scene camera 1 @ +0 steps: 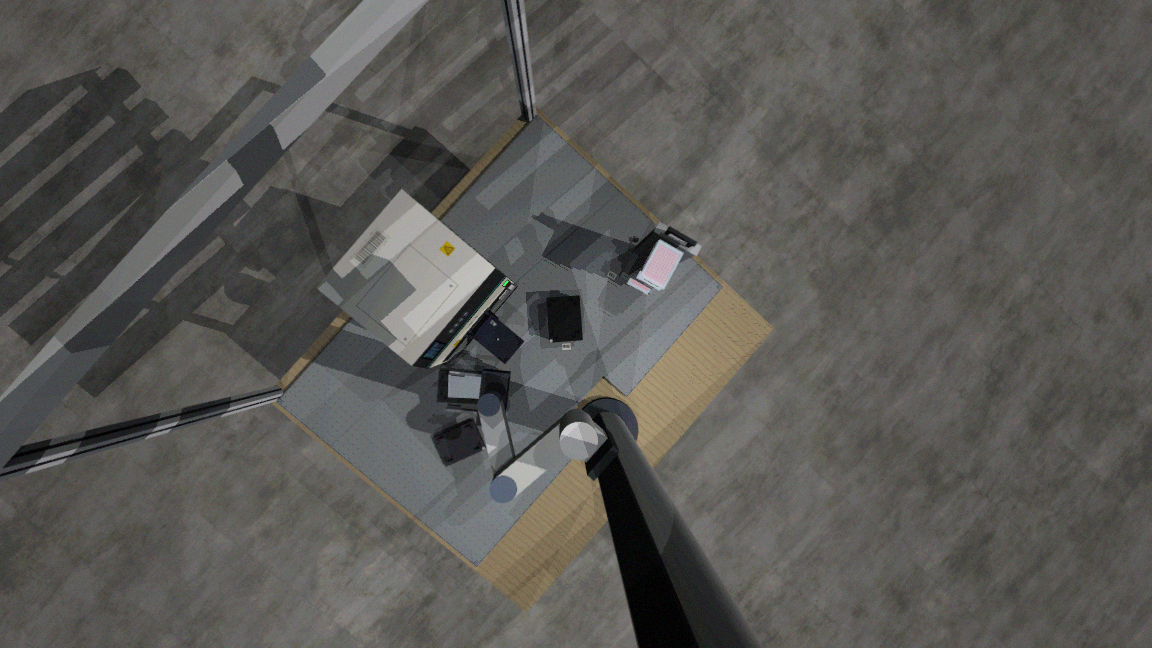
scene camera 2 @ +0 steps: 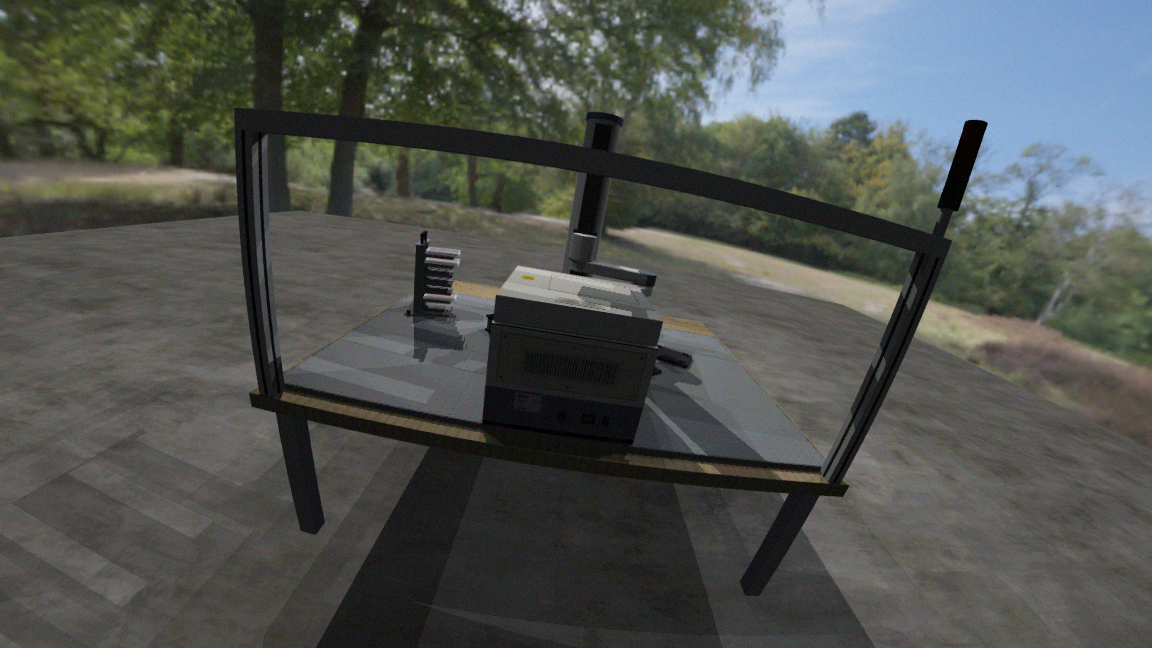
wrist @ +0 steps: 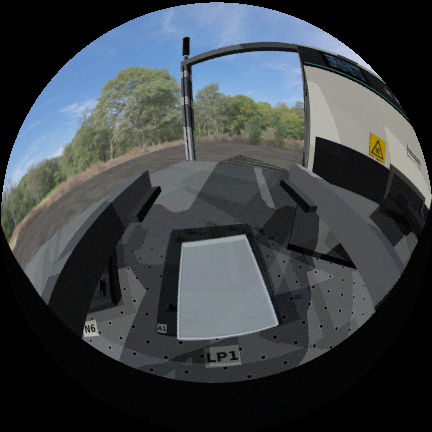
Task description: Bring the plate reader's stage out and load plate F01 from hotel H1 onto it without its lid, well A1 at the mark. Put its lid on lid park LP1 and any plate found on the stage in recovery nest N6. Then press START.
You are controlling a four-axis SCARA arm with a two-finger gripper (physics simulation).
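Places are measured from the arm's base along level axes (x right, y ahead, z up), in metres.
Pixels of known places: gripper, fingertip midpoint: [scene camera 1: 448,390] [wrist: 220,173].
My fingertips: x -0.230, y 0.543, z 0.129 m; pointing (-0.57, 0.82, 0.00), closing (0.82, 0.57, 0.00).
Behind a point stands the place of what it marks.
A pale, clear lid [scene camera 1: 464,385] @(z 0.034, x -0.217, y 0.522 m) [wrist: 225,285] @(z 0.035, x -0.207, y 0.510 m) lies on the black lid park LP1 [wrist: 166,300] @(z 0.023, x -0.251, y 0.466 m). My gripper [wrist: 220,173] @(z 0.129, x -0.229, y 0.544 m) is partly open, its two fingers apart on either side above LP1, with nothing between them. The reader's dark stage [scene camera 1: 499,338] @(z 0.148, x 0.020, y 0.529 m) sticks out of the plate reader [scene camera 1: 418,282] @(z 0.317, x 0.020, y 0.777 m) [scene camera 2: 571,370] @(z 0.183, x 0.001, y 0.996 m) [wrist: 340,110] @(z 0.207, x -0.128, y 0.615 m); no plate shows on it. Hotel H1 [scene camera 2: 419,278] @(z 0.156, x 0.593, y 0.385 m) holds several pinkish plates [scene camera 1: 662,264] @(z 0.261, x 0.535, y 0.299 m) [scene camera 2: 440,299] @(z 0.072, x 0.522, y 0.338 m); which is F01 cannot be read. The black recovery nest N6 [scene camera 1: 459,441] [wrist: 115,282] shows no plate; one finger partly hides it in the wrist view. The START button cannot be made out.
Another black nest [scene camera 1: 564,317] @(z 0.072, x 0.218, y 0.413 m) stands between the stage and the hotel. The arm's column [scene camera 2: 592,197] @(z 0.547, x -0.005, y 0.077 m) rises at the table's wooden edge. A dark frame [scene camera 2: 483,147] @(z 0.593, x 0.222, y 1.044 m) [wrist: 245,47] @(z 0.585, x -0.368, y 1.006 m) spans the reader's side of the table. The reader stands close right in the wrist view.
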